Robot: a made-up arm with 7 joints.
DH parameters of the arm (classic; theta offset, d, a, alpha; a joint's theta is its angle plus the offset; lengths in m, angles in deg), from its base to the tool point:
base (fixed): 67.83 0 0.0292 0
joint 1: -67.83 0.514 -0.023 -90
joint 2: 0 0.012 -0.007 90
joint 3: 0 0.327 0.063 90
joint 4: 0 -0.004 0.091 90
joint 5: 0 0.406 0.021 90
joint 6: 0 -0.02 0.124 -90
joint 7: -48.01 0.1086 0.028 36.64
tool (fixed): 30.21 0.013 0 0
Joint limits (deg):
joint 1: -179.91..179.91
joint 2: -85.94..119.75
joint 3: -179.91..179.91
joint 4: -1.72..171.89
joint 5: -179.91..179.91
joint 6: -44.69..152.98
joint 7: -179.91..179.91
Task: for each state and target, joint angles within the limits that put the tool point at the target. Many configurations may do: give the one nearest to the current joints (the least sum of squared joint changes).
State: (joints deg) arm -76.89 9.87 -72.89 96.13 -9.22 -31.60 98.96
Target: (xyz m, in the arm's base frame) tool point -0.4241 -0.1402 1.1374
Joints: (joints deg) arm -82.01 3.54 -77.40 89.82 -6.87 -37.08 99.28
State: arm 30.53 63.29 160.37 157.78 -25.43 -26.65 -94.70
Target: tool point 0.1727 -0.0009 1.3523
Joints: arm 15.08 26.31 174.69 139.44 -39.61 -25.77 -92.15
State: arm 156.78 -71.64 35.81 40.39 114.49 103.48 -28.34
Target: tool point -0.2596 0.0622 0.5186
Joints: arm 133.25 -63.57 26.59 -1.72 107.41 88.81 -29.54
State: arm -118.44 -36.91 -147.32 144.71 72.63 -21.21 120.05
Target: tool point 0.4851 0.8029 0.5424
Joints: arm -121.34 -65.72 -149.90 142.86 66.09 2.46 117.53
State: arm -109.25 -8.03 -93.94 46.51 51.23 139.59 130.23
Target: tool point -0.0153 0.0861 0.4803
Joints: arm -115.42 10.09 -105.07 9.68 20.72 152.98 146.39
